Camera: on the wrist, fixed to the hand. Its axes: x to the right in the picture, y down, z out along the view.
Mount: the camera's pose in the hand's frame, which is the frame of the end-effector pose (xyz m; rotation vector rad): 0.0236 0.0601 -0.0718 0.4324 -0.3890 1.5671
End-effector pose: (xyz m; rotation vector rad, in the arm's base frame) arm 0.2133 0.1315 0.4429 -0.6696 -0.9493 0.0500
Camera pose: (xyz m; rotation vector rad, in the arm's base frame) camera 0.2969 0.1507 0.3986 -0.8591 -0.5269 1.7631
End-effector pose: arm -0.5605 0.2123 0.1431 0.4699 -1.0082 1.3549
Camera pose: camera -0.5964 0.2952 0.1089 -0.1658 1.2894 -2.6387
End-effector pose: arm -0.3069 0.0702 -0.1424 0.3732 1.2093 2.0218
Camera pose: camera -0.3912 0.0245 -0.1310 -1.7237 -0.8243 -1.8259
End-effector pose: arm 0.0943 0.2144 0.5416 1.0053 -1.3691 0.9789
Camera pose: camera 0.0575 0.2999 0.5673 -0.1797 2.0782 -2.0824
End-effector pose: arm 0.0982 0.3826 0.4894 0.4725 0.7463 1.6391
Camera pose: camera 0.0024 0.3856 0.4780 -1.7905 -0.3196 -2.3768
